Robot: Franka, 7 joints.
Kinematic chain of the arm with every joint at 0, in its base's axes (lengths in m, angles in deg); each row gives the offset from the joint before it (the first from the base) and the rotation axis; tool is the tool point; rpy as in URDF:
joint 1: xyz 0 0 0.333 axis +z
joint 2: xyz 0 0 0 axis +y
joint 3: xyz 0 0 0.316 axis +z
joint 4: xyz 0.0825 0 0 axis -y
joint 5: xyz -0.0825 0 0.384 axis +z
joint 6: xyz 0 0 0 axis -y
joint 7: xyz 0.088 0 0 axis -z
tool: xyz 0 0 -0.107 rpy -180 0 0
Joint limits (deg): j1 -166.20..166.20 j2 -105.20..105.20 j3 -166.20..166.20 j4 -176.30..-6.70 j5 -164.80..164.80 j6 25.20..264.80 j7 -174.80..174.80
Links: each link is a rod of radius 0.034 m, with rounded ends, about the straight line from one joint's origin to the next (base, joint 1, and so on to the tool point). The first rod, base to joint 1, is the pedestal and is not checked.
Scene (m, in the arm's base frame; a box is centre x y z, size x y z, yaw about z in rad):
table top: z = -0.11
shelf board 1: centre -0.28 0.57 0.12 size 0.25 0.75 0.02 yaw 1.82
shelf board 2: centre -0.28 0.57 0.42 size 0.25 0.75 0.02 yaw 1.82
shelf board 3: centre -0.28 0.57 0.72 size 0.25 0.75 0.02 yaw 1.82
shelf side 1: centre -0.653 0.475 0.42 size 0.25 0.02 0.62 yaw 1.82
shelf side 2: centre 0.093 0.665 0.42 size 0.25 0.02 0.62 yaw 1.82
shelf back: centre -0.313 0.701 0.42 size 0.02 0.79 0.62 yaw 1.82
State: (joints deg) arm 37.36 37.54 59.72 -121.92 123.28 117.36 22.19
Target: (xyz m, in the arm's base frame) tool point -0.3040 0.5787 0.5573
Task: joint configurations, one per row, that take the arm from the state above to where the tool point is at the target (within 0.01 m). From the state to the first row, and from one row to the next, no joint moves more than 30 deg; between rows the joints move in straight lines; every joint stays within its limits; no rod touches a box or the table.
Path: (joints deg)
1: 10.33 46.50 72.64 -133.58 137.12 131.59 8.64
2: -16.70 55.46 85.55 -145.24 150.96 145.83 -4.91
3: -43.74 64.42 98.47 -156.91 164.80 160.06 -18.46
4: -42.37 52.37 73.15 -145.84 153.34 151.09 -10.98
5: -41.01 40.31 47.82 -134.76 141.88 142.12 -3.51
6: -39.65 28.25 22.50 -123.69 130.42 133.15 3.97
7: -38.28 16.20 -2.82 -112.62 118.95 124.18 11.44
8: -61.36 2.60 -25.51 -108.74 119.45 129.88 14.13
9: -84.44 -11.00 -48.20 -104.85 119.95 135.57 16.82
10: -107.51 -24.59 -70.89 -100.96 120.45 141.27 19.50
11: -130.59 -38.19 -93.58 -97.08 120.94 146.96 22.19

